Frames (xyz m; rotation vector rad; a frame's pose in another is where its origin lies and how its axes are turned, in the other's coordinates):
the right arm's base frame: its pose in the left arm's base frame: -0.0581 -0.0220 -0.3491 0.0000 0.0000 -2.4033
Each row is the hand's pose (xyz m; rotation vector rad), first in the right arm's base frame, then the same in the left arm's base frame.
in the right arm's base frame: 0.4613 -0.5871 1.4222 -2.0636 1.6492 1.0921
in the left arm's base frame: -0.7944 0.1018 1.0731 0.6941 2.2038 0.0124
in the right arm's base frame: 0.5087 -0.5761 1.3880 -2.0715 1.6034 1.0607
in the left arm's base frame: -0.8221 0.0617 1.0389 0.6605 2.2169 -0.0322
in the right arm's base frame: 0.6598 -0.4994 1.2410 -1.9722 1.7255 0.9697
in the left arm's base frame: -0.8822 -0.0967 0.8919 0.8076 2.2149 -0.0967
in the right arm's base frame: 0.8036 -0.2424 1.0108 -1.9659 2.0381 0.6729
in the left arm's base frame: -0.8156 -0.3836 0.6617 1.1038 2.3799 -0.0669
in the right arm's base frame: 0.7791 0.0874 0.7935 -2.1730 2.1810 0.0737
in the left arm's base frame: -0.5755 -0.6110 0.4444 1.2481 2.8092 -0.0623
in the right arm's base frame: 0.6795 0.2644 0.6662 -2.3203 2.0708 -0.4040
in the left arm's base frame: -0.3827 -0.6749 0.3171 -1.0199 -2.7138 0.1434
